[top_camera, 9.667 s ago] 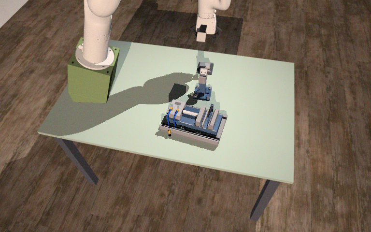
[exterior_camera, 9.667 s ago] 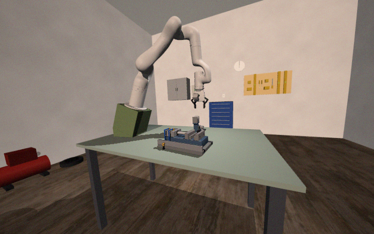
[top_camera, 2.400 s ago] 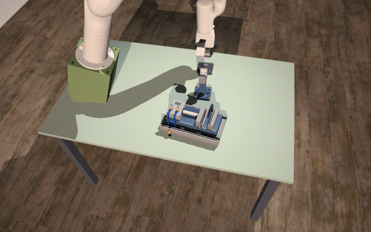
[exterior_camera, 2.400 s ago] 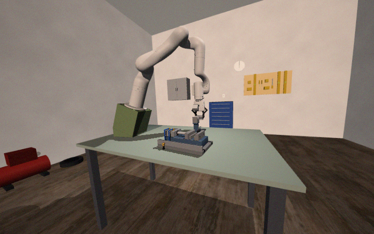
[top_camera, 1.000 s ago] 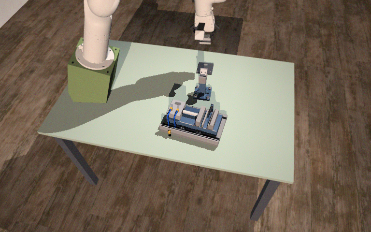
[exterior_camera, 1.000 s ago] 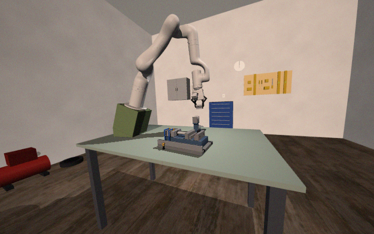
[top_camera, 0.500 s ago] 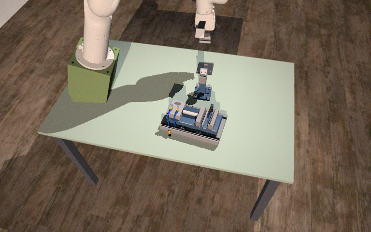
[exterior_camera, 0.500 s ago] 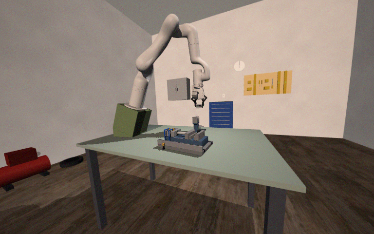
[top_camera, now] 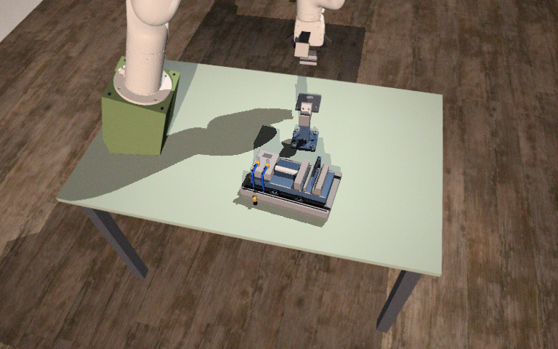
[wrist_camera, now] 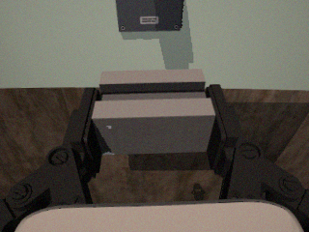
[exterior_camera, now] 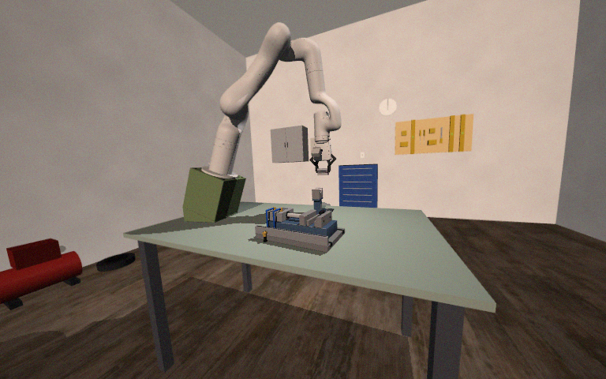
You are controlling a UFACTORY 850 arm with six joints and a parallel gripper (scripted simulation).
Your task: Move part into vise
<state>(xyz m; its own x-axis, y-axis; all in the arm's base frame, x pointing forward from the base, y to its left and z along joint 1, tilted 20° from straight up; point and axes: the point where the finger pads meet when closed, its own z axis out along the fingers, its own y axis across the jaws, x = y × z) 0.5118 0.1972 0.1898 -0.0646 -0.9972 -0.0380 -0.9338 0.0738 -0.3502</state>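
The part is 1 cm to the right of my hand and 1 cm below it. From my hand the other things lie so: dark infeed plate (24 cm below, 1 cm to the left); then blue post (19 cm below, 18 cm to the right); then work stop (36 cm to the right, 16 cm below, 6 cm ahead).
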